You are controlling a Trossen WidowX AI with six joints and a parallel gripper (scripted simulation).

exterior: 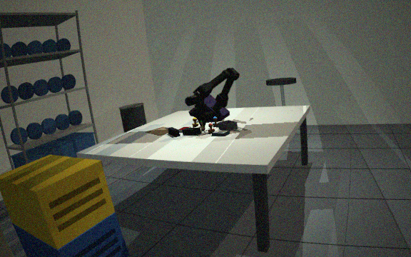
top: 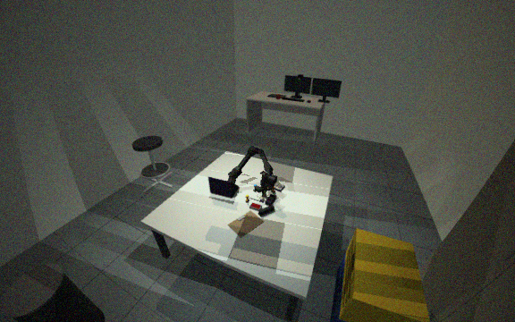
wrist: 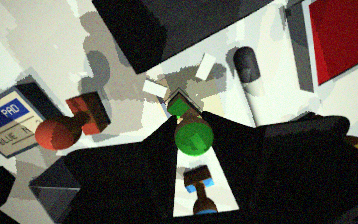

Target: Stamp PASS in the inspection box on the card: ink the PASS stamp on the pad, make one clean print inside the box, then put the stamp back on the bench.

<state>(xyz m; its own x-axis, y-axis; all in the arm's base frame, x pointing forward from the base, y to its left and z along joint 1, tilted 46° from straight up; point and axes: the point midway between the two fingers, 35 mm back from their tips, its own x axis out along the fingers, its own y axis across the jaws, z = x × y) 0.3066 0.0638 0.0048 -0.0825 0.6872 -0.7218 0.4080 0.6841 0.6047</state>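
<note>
The pale card lies 30 mm below my gripper tip and 10 mm behind it. From my gripper tip the other things lie so: black block (80 mm ahead, 40 mm to the right, 10 mm below); then marker (70 mm to the right, 20 mm below, 20 mm behind); then green stamp (right at my gripper tip).
</note>
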